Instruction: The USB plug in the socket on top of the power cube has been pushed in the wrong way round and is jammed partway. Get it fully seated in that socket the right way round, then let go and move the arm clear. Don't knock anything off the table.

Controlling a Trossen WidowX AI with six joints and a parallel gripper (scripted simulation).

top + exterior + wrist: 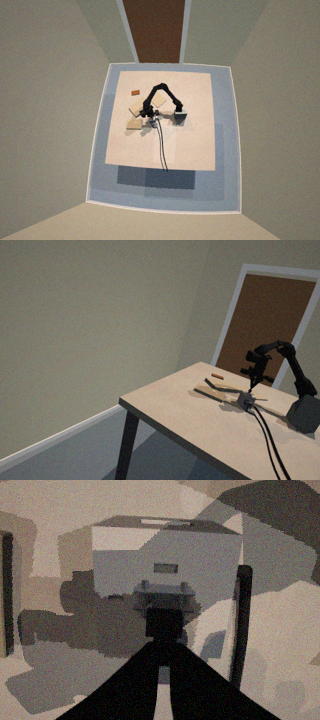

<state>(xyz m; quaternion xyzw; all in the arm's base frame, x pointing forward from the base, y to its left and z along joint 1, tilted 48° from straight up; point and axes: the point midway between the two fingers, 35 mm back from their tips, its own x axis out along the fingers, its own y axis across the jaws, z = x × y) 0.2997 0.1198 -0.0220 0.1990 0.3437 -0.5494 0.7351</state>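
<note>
The USB plug lies 20 mm below my gripper tip. Also, from my gripper tip: USB socket (50 mm below); then small orange block (350 mm to the right, 280 mm ahead, 120 mm below).
</note>
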